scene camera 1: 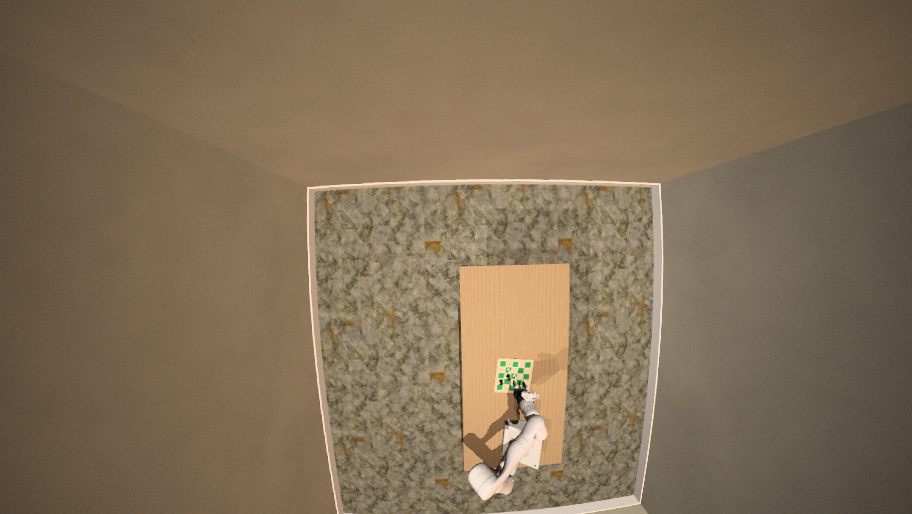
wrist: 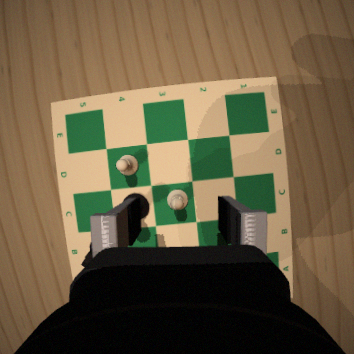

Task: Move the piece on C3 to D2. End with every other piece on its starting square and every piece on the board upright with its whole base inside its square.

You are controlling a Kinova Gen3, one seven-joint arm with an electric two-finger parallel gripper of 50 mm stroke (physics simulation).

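Frame: origin at the arm's base, x left, y back, z up, level; centimetres.
Where they show: gripper, fingertip midpoint: (scene camera 1: 518,382) (wrist: 178,213).
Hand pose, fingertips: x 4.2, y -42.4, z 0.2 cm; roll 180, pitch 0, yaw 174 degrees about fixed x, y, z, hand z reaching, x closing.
Each offset is from my fingertips to the top centre of the thing. Level surfaces: height alone.
The white piece on C3 {dx +0.2, dy +0.0, dz -4.5 cm} (wrist: 177,200) (scene camera 1: 513,376) stands upright on its green square. D2 (wrist: 211,158) is a green square with no piece on it, partly shaded. My gripper (wrist: 178,213) (scene camera 1: 519,385) is open and empty above the board (wrist: 142,96) (scene camera 1: 496,372). In the wrist view its fingers appear left and right of the C3 piece, with the fingertips slightly toward row B. Another white piece {dx +4.3, dy -3.8, dz -4.5 cm} (wrist: 127,165) (scene camera 1: 508,369) stands on D4. A black piece {dx +4.2, dy +0.2, dz -2.4 cm} (wrist: 143,204) (scene camera 1: 508,376) on C4 is mostly hidden by the left finger.
A second black piece {dx +8.2, dy +3.7, dz -3.7 cm} (scene camera 1: 501,381) stands near the board's B5 corner area; the left finger largely hides it in the wrist view. The board lies on the wooden table {dz -8.3 cm} (scene camera 1: 510,306) (wrist: 165,40). The arm's shadow falls over the board's column 1 side.
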